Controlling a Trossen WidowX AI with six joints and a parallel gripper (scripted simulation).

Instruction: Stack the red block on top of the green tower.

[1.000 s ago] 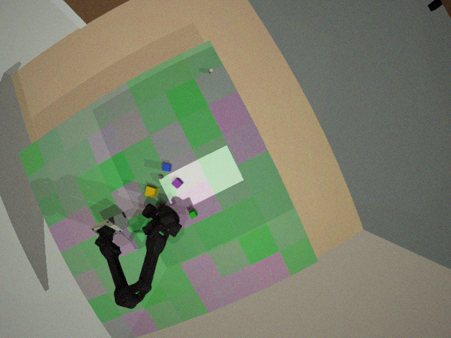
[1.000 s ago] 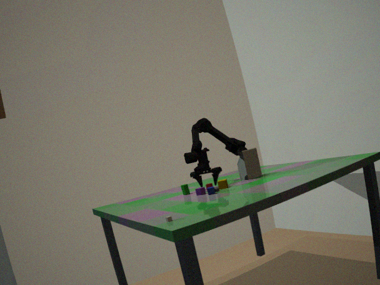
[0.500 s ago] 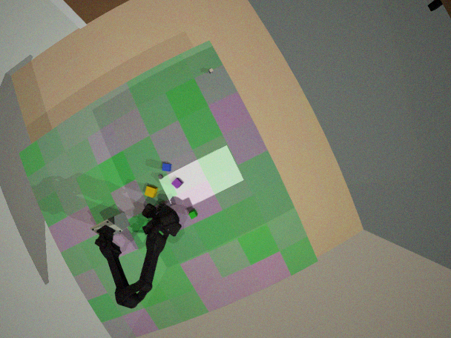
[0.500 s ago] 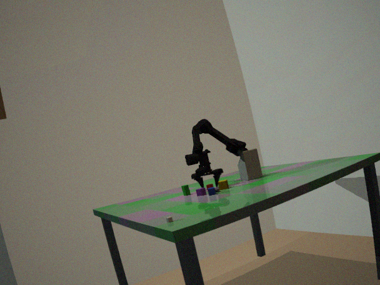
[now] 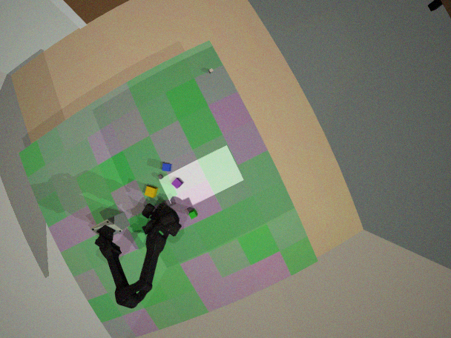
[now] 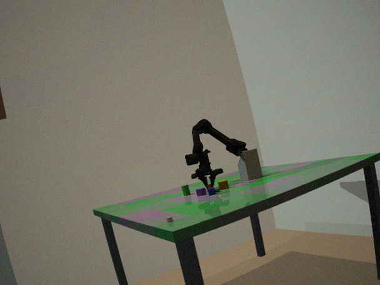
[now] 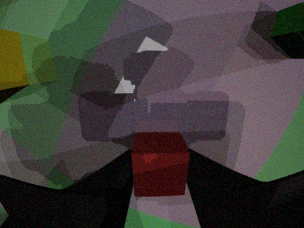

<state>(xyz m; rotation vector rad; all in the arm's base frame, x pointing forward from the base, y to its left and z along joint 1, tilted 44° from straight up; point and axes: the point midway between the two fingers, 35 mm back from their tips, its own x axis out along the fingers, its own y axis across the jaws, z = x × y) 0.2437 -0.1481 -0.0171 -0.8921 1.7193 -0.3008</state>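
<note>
My gripper tip is 10 mm short of the yellow block, 140 mm to the right of it and 20 mm below it. Also, from my gripper tip: purple block 140 mm ahead, 110 mm to the left, 10 mm above; then blue block 140 mm ahead, 200 mm to the left, 10 mm above; then red block 10 mm above.
</note>
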